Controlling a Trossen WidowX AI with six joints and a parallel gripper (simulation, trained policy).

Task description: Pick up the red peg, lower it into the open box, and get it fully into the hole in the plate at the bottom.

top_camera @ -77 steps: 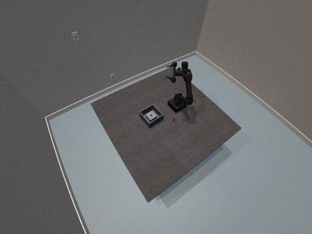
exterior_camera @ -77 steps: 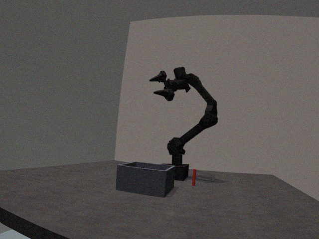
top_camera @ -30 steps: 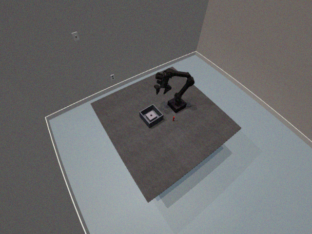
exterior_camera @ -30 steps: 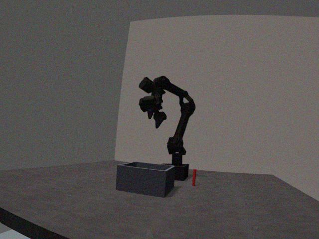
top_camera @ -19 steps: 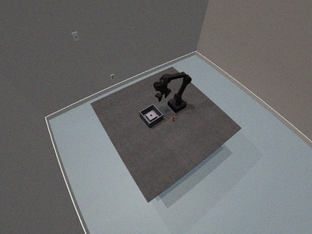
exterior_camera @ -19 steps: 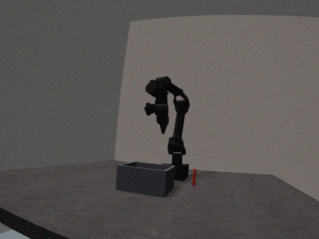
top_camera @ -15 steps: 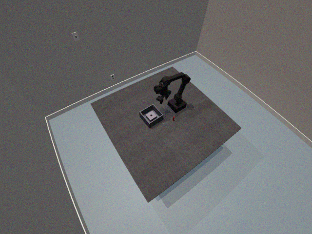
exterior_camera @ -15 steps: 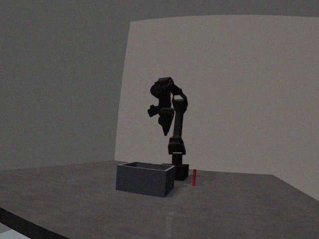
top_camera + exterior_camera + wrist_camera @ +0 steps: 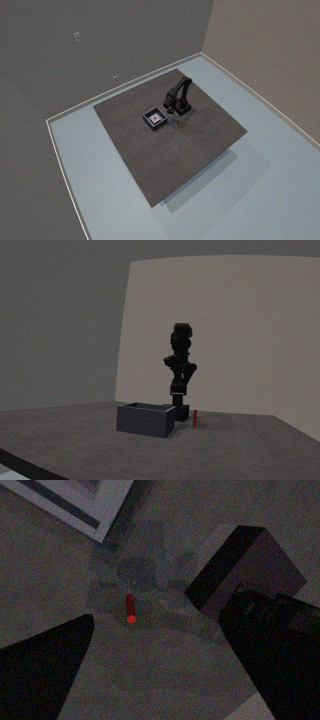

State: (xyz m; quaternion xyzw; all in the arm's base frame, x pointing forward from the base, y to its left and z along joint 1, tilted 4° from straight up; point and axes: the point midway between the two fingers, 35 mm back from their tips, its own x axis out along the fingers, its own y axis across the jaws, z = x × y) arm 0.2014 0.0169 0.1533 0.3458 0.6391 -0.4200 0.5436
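My gripper tip is now 2 cm past the red peg, 8 cm to the right of it and 16 cm above it. Also, from my gripper tip: plate 13 cm ahead, 12 cm to the right, 15 cm below; then box 13 cm ahead, 12 cm to the right, 17 cm below.
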